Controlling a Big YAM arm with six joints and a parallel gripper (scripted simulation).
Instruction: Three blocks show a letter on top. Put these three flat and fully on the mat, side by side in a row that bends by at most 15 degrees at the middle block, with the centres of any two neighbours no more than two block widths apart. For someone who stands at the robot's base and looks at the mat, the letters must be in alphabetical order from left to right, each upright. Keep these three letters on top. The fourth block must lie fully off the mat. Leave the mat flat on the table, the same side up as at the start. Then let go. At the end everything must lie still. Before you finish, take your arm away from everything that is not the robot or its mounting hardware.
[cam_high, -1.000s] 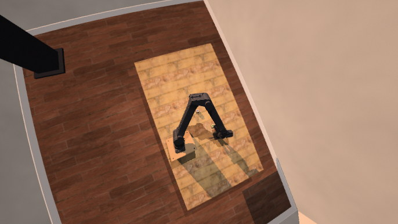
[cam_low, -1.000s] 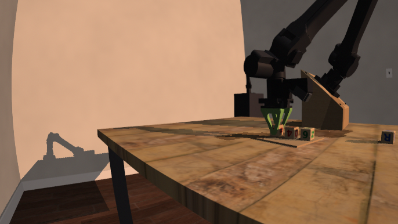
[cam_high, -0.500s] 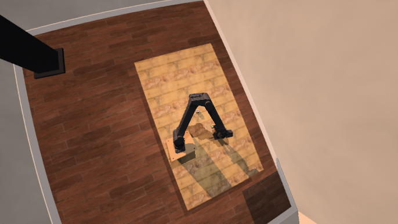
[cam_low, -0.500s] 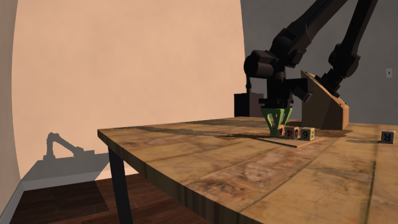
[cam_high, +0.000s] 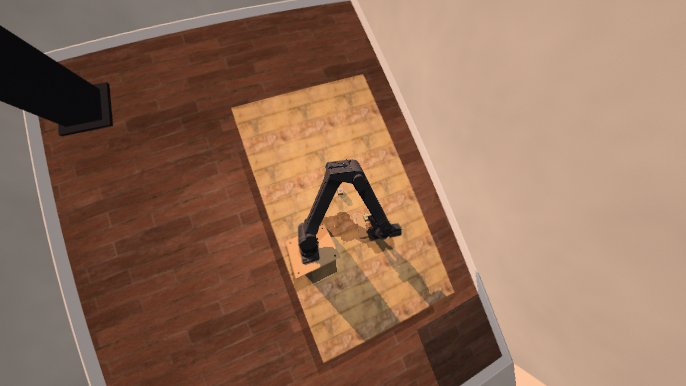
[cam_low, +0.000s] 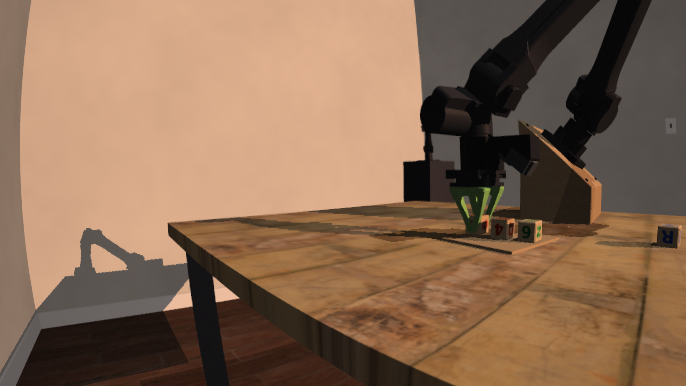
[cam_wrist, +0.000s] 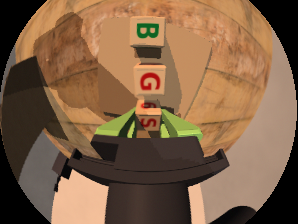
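My gripper is now 5 cm to the right of the thin brown mat and 2 cm above it. Round my hand: block 10 cm to the left, 1 cm behind.
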